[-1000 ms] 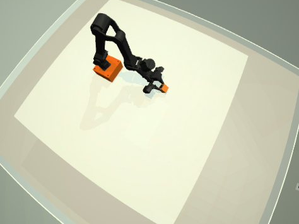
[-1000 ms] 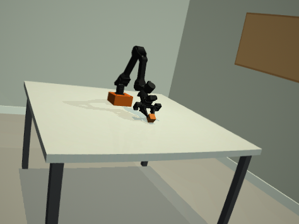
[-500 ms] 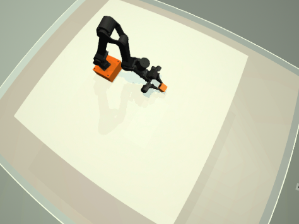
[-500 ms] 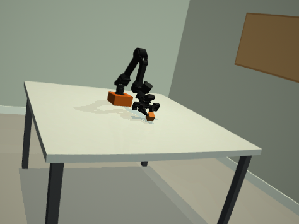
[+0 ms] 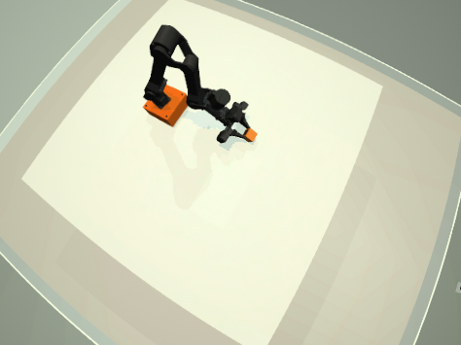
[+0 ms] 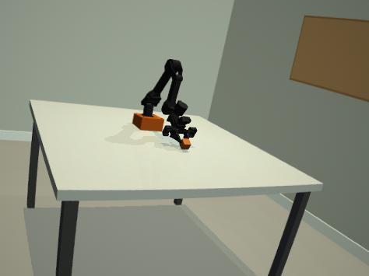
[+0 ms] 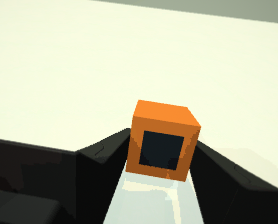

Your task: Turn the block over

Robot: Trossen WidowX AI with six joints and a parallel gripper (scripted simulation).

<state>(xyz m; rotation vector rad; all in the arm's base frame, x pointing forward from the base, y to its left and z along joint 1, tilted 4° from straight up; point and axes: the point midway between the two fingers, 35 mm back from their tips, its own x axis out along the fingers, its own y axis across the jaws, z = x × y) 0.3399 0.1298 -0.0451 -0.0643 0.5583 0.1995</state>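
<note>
The block is right at my gripper tip.
</note>
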